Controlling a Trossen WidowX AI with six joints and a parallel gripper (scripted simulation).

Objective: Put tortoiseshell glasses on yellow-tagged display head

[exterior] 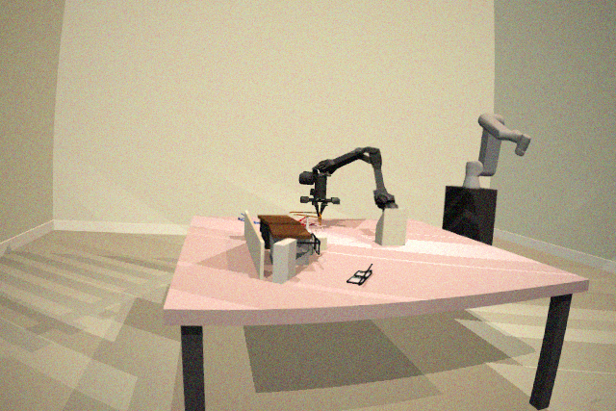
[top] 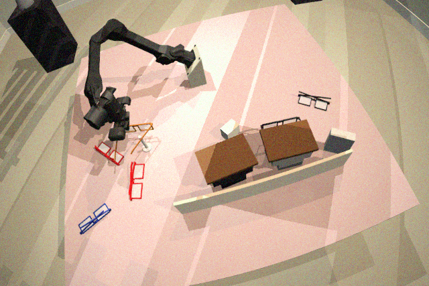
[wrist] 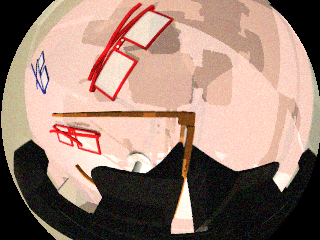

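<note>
My gripper tip is 70 mm short of the white peg, 50 mm to the right of it and 30 mm above it. The rest, counted from my gripper tip: pale tag block 110 mm ahead, 390 mm to the left, 30 mm below; long white wall 370 mm ahead, 440 mm to the left; grey block 310 mm ahead, 740 mm to the left.
</note>
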